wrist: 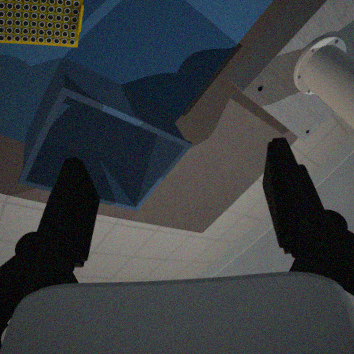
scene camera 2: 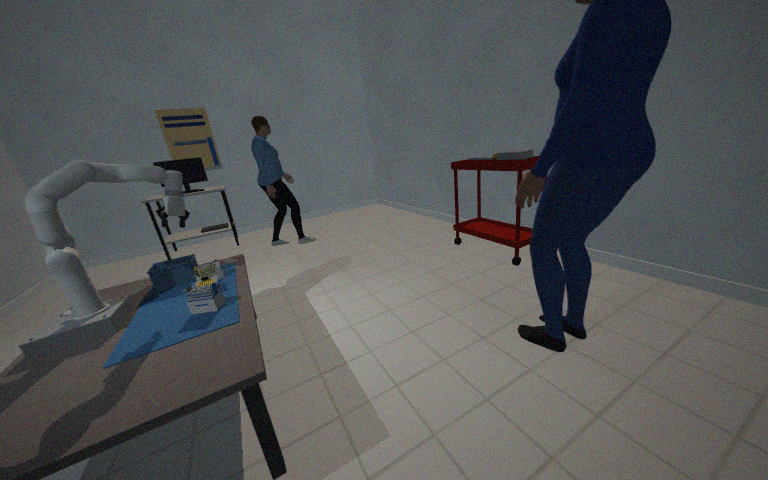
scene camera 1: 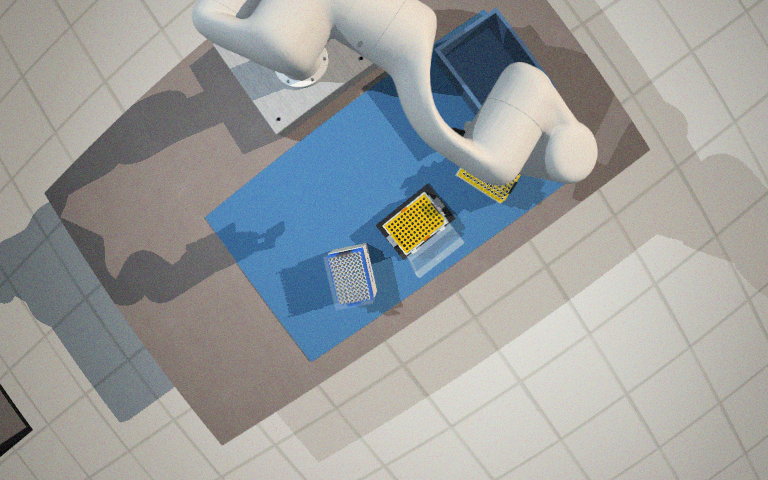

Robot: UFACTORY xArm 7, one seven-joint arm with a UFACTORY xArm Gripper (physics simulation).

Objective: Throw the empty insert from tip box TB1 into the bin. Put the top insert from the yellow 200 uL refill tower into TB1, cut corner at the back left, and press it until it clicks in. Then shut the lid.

Scene:
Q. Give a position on a tip box TB1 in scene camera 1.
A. At 448,217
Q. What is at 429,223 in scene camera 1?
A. A yellow insert.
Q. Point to a dark blue bin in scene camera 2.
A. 166,274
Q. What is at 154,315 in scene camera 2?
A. A blue mat.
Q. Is my gripper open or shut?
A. Open.

